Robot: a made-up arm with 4 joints.
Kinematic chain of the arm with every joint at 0, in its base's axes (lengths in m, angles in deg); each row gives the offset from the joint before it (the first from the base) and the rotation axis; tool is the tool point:
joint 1: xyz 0 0 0.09 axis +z
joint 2: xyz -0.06 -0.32 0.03 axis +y
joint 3: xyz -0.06 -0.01 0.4 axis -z
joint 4: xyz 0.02 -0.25 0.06 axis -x
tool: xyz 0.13 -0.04 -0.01
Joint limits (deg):
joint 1: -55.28..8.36
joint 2: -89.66..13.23
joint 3: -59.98..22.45
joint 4: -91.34..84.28
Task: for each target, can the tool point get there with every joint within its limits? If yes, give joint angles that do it. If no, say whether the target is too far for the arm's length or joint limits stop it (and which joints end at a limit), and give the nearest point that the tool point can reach.
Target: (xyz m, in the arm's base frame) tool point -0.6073 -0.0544 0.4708
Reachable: yes | joints -47.99 -66.38 -28.98 -57.18
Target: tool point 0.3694 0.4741 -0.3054
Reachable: no: joint limits stop it (at a limit: joint 1, joint 2, joint 3) | nearest point 0.3023 -0.2824 0.4756 | short by 1.089 m
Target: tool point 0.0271 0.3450 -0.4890
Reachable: no: joint limits stop it (at a limit: joint 1, joint 2, joint 3, joint 4) | nearest point -0.5356 0.2115 0.3445 | short by 1.014 m
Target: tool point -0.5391 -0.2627 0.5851
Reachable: yes | joints -46.59 -33.87 -14.93 4.04
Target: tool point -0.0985 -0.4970 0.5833
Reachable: yes | joints -28.74 -2.09 -34.84 7.39
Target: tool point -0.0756 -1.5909 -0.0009
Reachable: no: too far | nearest point -0.4100 -0.7227 0.0905 | short by 0.935 m
